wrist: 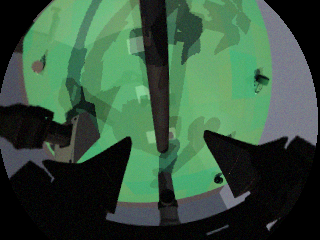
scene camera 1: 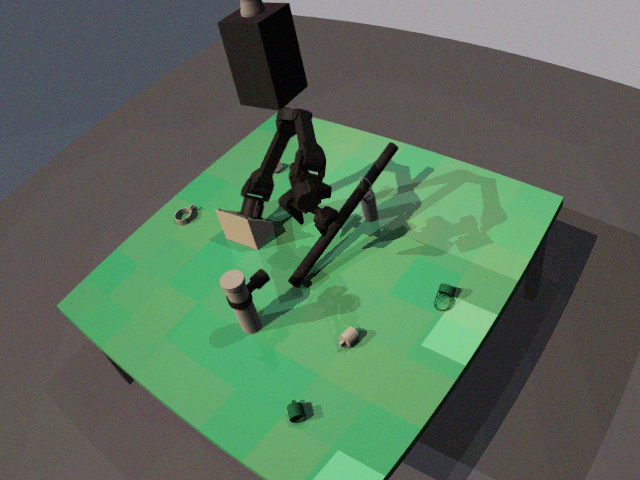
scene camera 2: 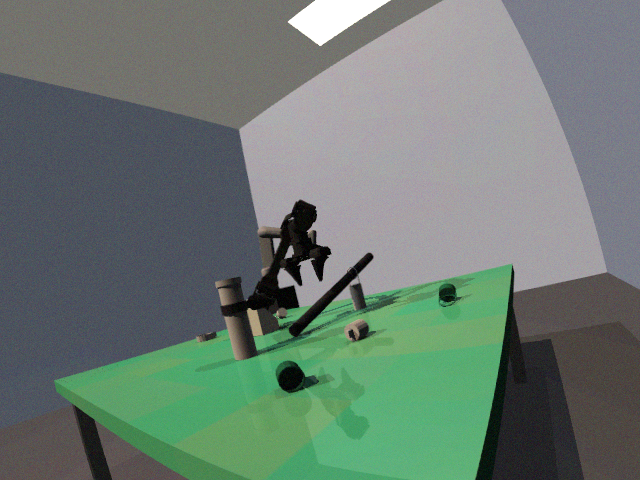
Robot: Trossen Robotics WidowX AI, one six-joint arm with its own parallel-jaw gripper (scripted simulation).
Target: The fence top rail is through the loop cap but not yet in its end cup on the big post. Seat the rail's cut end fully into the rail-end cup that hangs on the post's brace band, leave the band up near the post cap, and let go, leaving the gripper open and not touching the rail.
gripper: wrist 168, 137; scene camera 1; scene camera 2
same spot on gripper: (scene camera 1: 296, 214) = (scene camera 2: 295, 273)
